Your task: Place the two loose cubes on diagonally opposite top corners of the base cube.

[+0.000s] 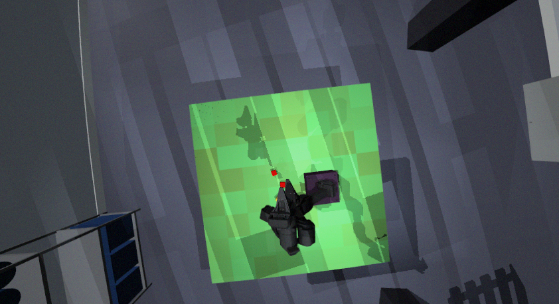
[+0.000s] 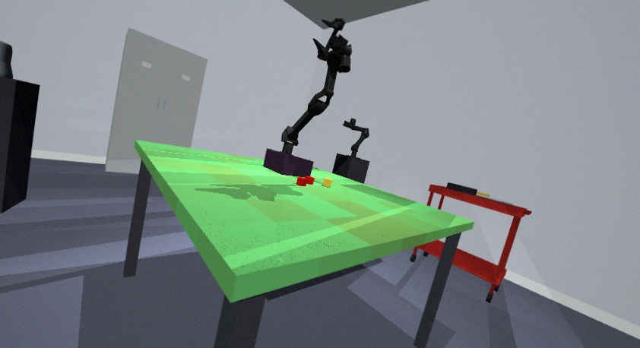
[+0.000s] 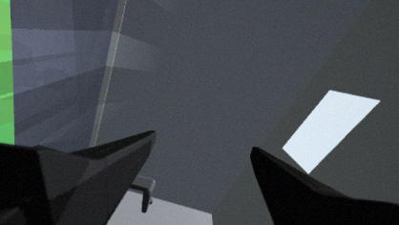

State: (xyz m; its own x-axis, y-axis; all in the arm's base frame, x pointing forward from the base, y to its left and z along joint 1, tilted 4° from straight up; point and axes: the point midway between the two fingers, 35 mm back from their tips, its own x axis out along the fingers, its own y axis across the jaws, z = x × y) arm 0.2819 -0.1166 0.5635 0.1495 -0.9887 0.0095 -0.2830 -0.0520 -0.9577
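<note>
The yellow base cube is 250 mm to the left of my gripper tip and 670 mm below it.
</note>
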